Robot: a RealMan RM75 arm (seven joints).
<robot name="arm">
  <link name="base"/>
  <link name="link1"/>
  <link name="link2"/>
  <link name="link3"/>
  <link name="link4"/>
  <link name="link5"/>
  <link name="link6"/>
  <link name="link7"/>
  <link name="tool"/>
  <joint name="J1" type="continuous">
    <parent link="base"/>
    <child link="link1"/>
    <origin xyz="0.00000 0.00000 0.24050"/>
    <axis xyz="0 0 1"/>
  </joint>
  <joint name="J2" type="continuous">
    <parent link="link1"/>
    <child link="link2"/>
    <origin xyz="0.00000 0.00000 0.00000"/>
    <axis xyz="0 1 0"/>
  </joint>
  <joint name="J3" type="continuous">
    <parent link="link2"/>
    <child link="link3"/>
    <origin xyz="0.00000 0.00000 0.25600"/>
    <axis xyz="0 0 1"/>
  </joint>
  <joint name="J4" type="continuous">
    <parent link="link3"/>
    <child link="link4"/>
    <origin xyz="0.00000 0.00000 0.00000"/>
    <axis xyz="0 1 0"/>
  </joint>
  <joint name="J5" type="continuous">
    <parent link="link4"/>
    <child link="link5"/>
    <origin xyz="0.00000 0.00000 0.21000"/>
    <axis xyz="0 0 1"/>
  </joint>
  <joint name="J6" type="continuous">
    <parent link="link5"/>
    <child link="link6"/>
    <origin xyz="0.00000 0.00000 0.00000"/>
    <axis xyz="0 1 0"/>
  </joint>
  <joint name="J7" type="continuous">
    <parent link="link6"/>
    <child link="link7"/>
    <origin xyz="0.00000 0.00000 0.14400"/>
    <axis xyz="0 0 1"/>
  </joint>
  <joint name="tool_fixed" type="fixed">
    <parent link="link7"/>
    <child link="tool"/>
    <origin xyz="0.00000 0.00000 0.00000"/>
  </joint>
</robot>
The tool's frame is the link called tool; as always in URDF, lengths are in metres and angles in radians. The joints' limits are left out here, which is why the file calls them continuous.
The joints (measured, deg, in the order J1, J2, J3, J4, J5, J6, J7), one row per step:
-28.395, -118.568, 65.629, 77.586, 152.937, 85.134, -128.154
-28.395, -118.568, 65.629, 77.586, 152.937, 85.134, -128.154
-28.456, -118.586, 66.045, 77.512, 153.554, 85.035, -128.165
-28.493, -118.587, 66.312, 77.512, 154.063, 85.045, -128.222
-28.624, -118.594, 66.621, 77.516, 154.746, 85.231, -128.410
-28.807, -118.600, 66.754, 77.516, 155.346, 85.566, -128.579
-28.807, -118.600, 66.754, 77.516, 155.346, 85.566, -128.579
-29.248, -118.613, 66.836, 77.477, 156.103, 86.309, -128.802
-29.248, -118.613, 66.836, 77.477, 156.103, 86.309, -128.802
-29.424, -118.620, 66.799, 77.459, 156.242, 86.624, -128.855
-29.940, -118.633, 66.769, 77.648, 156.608, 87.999, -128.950
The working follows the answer.
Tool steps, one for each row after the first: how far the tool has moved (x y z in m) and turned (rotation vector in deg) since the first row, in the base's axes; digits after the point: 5 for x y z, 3 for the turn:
0.00000, 0.00000, 0.00000, 0.000, 0.000, 0.000
-0.00047, 0.00010, -0.00078, -0.225, 0.742, -0.085
-0.00092, 0.00005, -0.00100, -0.367, 1.325, -0.075
-0.00113, -0.00005, -0.00128, -0.615, 2.038, 0.050
-0.00117, -0.00019, -0.00122, -0.870, 2.602, 0.249
-0.00117, -0.00019, -0.00122, -0.870, 2.602, 0.249
-0.00027, -0.00023, -0.00123, -1.413, 3.257, 0.531
-0.00027, -0.00023, -0.00123, -1.413, 3.257, 0.531
0.00032, -0.00026, -0.00125, -1.628, 3.342, 0.621
0.00289, -0.00114, -0.00123, -2.587, 3.638, 0.824

Tool pose at each row, in the base's axes (x y z in m, rotation vector in deg; rounded; the steps above come from the unrounded poses):
-0.24407, 0.35884, 0.05204, -142.451, -45.569, 26.463
-0.24407, 0.35884, 0.05204, -142.451, -45.569, 26.463
-0.24454, 0.35893, 0.05125, -142.369, -45.158, 27.443
-0.24499, 0.35888, 0.05104, -142.246, -44.935, 28.221
-0.24519, 0.35878, 0.05076, -142.126, -44.801, 29.251
-0.24523, 0.35865, 0.05082, -142.053, -44.818, 30.129
-0.24523, 0.35865, 0.05082, -142.053, -44.818, 30.129
-0.24433, 0.35860, 0.05081, -142.171, -44.889, 31.299
-0.24433, 0.35860, 0.05081, -142.171, -44.889, 31.299
-0.24374, 0.35857, 0.05078, -142.301, -44.959, 31.546
-0.24118, 0.35770, 0.05081, -142.975, -45.050, 32.481

